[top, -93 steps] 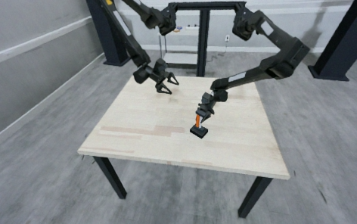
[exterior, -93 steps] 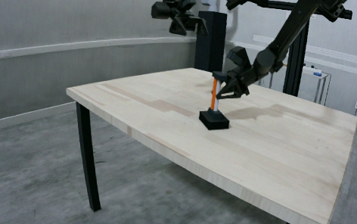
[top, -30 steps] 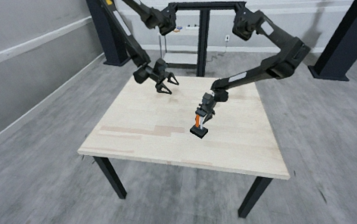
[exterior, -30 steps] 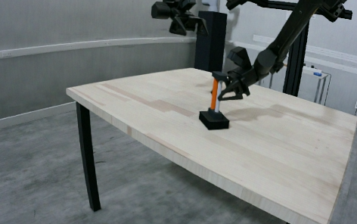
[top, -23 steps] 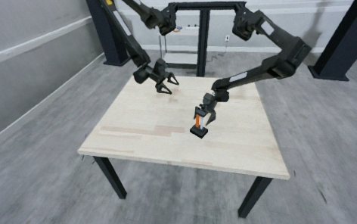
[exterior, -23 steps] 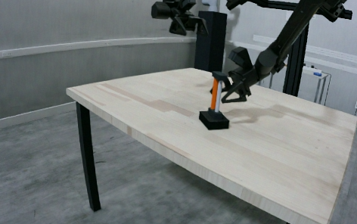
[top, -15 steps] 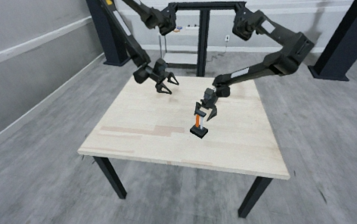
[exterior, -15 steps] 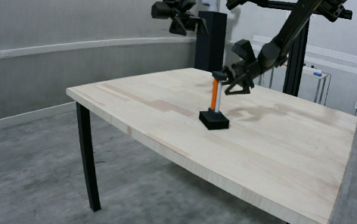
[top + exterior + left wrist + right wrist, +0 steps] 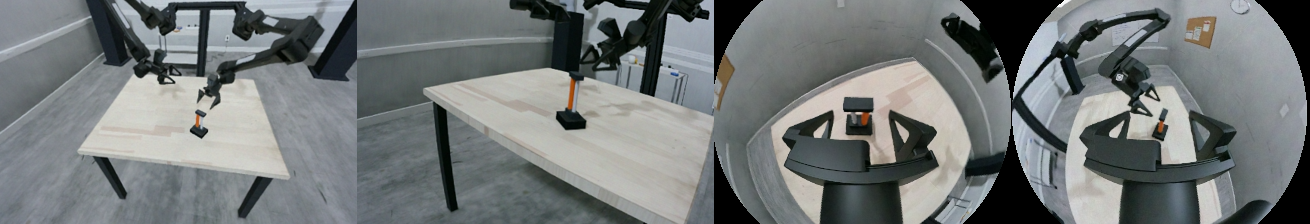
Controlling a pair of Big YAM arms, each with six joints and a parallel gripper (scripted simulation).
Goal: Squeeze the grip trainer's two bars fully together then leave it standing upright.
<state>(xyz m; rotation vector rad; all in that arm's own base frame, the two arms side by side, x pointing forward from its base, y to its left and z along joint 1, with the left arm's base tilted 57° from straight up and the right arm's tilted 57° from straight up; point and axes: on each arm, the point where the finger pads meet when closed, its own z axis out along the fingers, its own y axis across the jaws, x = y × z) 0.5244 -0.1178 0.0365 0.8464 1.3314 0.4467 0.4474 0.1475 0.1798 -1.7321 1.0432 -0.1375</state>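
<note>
My left gripper is now 40 mm short of the white bar and 100 mm above it. From my left hand the other things lie so: grip trainer: 40 mm ahead, 10 mm to the right, 110 mm below.
</note>
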